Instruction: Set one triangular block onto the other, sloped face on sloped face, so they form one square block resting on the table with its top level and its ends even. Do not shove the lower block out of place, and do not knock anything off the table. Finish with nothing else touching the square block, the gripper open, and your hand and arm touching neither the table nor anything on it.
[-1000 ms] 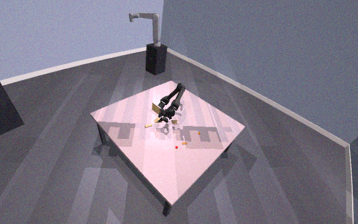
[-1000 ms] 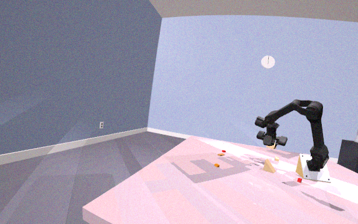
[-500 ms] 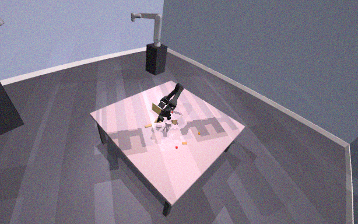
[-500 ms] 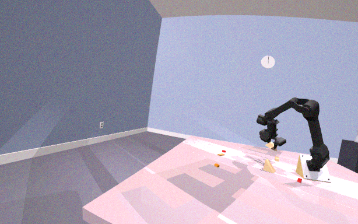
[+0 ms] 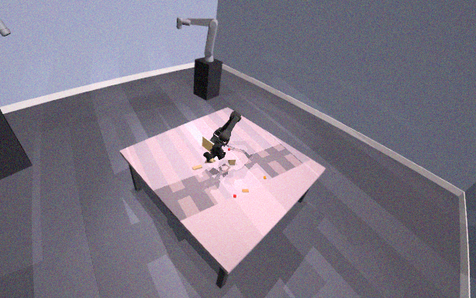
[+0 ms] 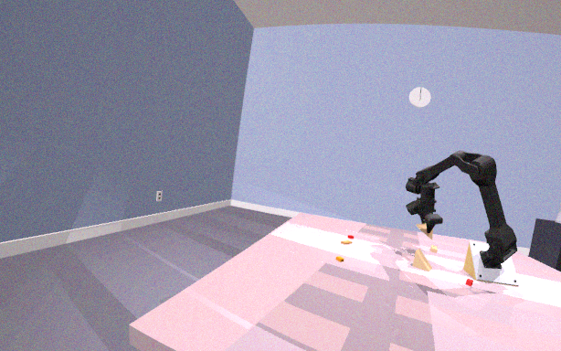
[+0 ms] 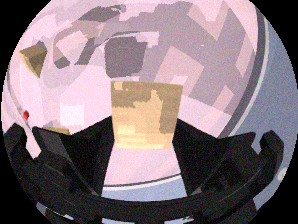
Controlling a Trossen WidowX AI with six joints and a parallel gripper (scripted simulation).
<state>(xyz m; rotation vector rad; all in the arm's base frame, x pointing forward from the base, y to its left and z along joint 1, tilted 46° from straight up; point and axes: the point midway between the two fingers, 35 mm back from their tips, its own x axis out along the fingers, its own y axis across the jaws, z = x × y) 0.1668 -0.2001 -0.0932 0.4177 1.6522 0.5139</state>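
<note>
The red cube lies 5 cm behind my gripper tip, 31 cm to the left of it and 9 cm below it. Also, from my gripper tip: tan triangular block: 1 cm above; then orange bit: 38 cm ahead, 26 cm to the left, 10 cm below.
</note>
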